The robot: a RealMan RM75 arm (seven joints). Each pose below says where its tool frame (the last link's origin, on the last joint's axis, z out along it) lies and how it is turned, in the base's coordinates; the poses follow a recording.
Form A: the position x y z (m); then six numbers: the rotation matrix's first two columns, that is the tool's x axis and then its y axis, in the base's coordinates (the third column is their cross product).
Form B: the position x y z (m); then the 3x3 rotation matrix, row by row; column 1 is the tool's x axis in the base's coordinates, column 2 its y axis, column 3 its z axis. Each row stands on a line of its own. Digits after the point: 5 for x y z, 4 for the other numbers.
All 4 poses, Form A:
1: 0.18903, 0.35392, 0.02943, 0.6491, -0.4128, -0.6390, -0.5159, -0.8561, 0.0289
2: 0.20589, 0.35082, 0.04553, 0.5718, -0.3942, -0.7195, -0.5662, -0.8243, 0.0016
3: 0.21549, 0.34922, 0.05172, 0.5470, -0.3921, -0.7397, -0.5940, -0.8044, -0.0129
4: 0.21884, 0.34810, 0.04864, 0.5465, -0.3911, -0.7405, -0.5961, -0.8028, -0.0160
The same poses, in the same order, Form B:
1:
0.18903, 0.35392, 0.02943
0.6491, -0.5159, -0.5590
-0.4128, -0.8561, 0.3109
-0.6390, 0.0289, -0.7687

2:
0.20589, 0.35082, 0.04553
0.5718, -0.5662, -0.5937
-0.3942, -0.8243, 0.4065
-0.7195, 0.0016, -0.6945

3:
0.21549, 0.34922, 0.05172
0.5470, -0.5940, -0.5900
-0.3921, -0.8044, 0.4464
-0.7397, -0.0129, -0.6729

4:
0.21884, 0.34810, 0.04864
0.5465, -0.5961, -0.5882
-0.3911, -0.8028, 0.4502
-0.7405, -0.0160, -0.6719

